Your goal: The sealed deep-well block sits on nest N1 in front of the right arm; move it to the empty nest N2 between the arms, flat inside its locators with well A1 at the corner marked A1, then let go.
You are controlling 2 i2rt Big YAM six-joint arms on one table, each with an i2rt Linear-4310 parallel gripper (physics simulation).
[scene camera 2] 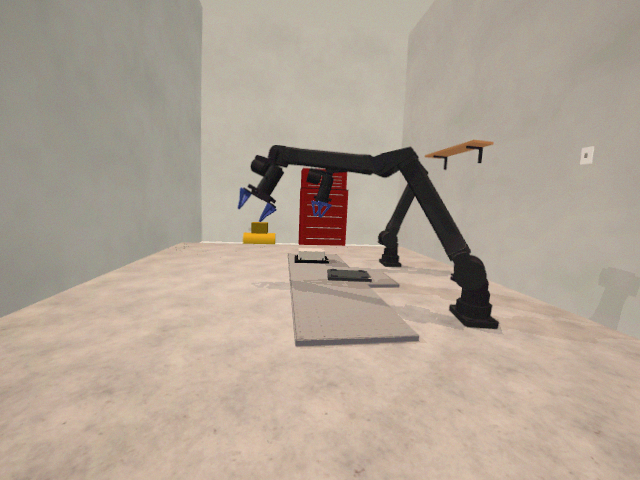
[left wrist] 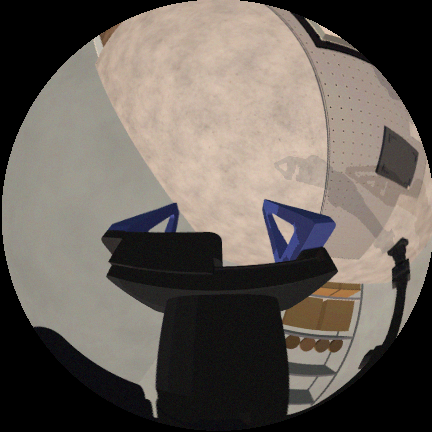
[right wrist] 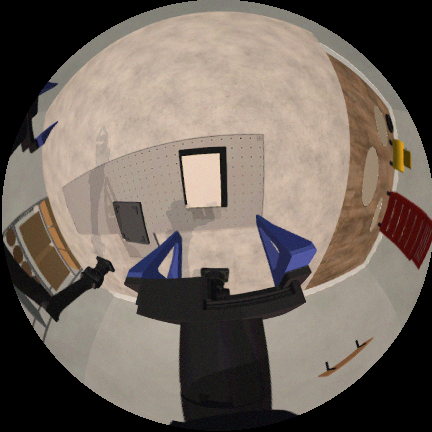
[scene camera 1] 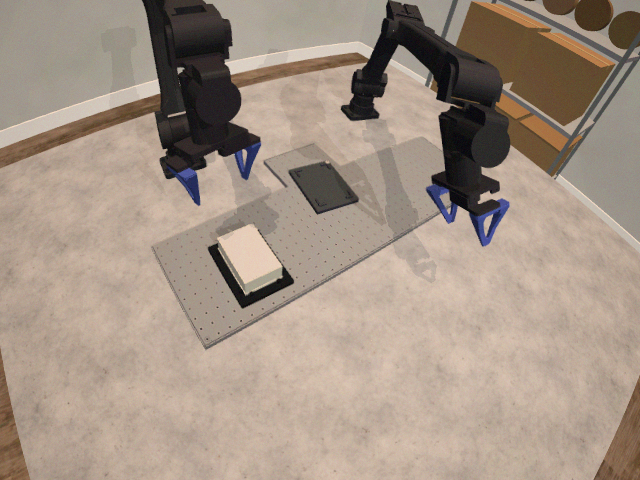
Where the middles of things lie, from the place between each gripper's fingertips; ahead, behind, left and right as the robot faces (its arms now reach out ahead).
I see my left gripper 270 mm to the left of the cream deep-well block point(scene camera 1: 252, 263), 260 mm past it and 190 mm above it. The rest, counted from my left hand: dark nest point(scene camera 1: 323, 187) 390 mm behind, 220 mm below, 10 mm to the left.
I see my right gripper 2 cm short of the cream deep-well block, 3 cm to the right of it and 18 cm above it. Round my right hand: dark nest: 10 cm behind, 31 cm to the left, 21 cm below.
